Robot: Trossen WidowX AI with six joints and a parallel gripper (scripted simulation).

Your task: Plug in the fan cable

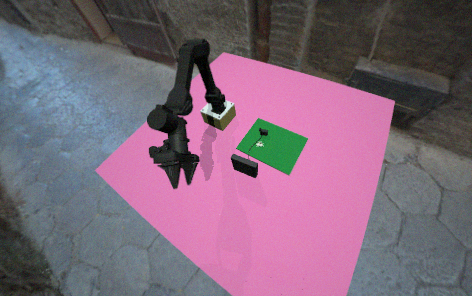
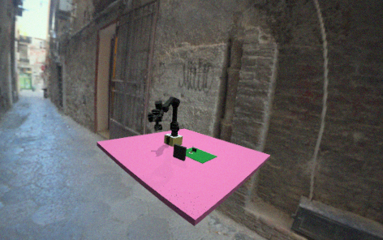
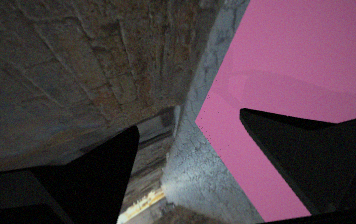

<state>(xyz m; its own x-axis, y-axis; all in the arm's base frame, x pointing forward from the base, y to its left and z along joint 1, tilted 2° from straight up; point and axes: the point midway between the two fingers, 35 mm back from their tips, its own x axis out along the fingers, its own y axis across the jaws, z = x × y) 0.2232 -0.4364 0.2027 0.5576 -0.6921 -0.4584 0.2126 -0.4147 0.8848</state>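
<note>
My gripper tip is 30 mm short of the black plug, 480 mm to the right of it and 280 mm above it. Round my gripper tip: green board: 100 mm ahead, 450 mm to the left, 310 mm below; then black fan: 50 mm ahead, 250 mm to the left, 240 mm below.
</note>
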